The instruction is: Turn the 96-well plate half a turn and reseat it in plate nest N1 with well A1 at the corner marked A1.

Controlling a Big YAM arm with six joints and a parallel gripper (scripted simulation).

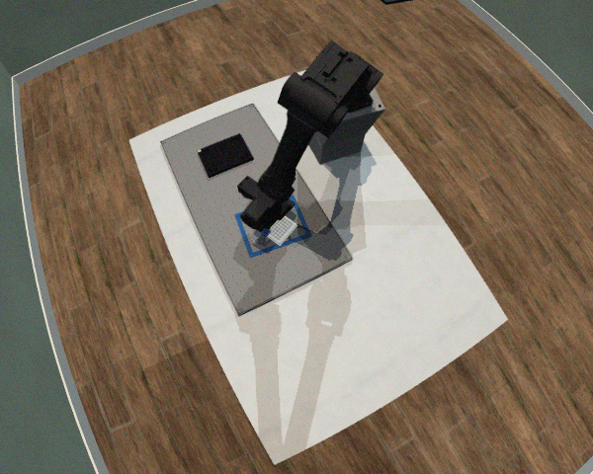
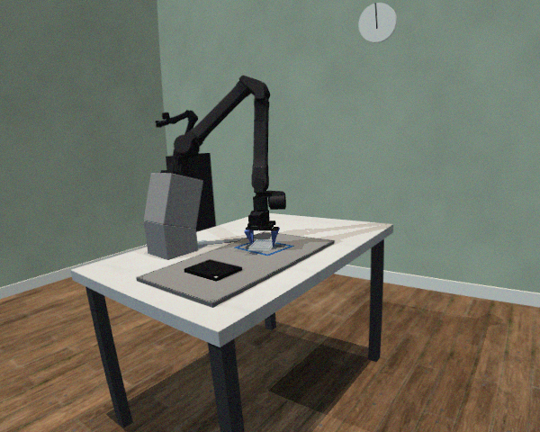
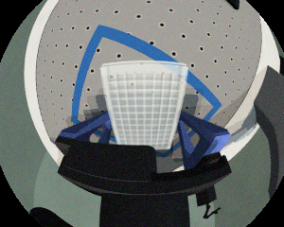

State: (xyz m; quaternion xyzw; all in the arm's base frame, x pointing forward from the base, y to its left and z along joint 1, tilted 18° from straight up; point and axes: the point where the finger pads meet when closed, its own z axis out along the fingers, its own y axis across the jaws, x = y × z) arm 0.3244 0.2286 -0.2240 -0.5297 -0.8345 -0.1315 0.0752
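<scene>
Now: hand right at the white 96-well plate. Round my hand: white A1 mark (36 cm to the right, 11 cm ahead); black plate nest N1 (31 cm to the right, 4 cm ahead).
</scene>
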